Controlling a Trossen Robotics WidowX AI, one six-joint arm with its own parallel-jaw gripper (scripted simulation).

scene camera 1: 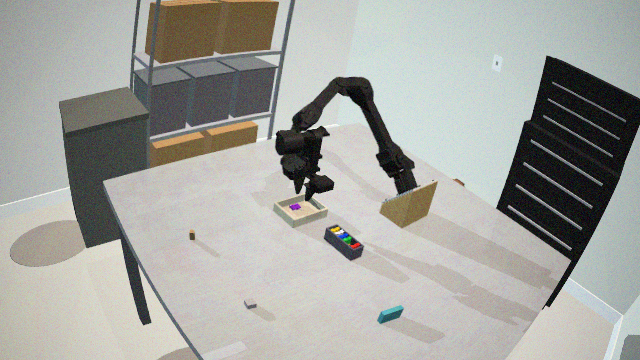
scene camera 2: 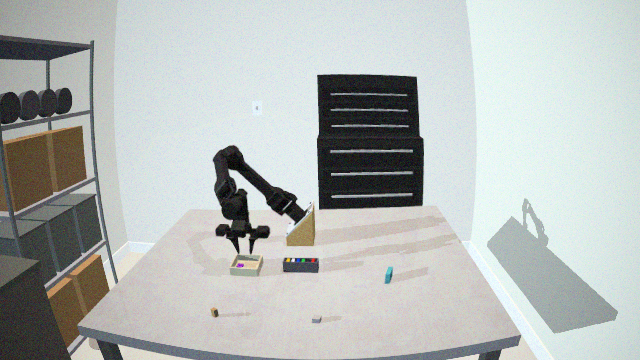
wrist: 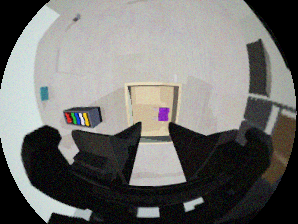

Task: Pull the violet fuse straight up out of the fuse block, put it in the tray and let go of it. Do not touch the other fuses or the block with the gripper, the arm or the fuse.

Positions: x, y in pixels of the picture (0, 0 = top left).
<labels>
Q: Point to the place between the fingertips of the gripper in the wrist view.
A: At 155, 124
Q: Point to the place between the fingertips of the gripper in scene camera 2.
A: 244, 253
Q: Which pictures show the gripper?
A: Scene camera 1, scene camera 2 and the wrist view: all of them.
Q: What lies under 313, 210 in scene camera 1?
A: A beige tray.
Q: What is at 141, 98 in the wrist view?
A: A beige tray.
</labels>
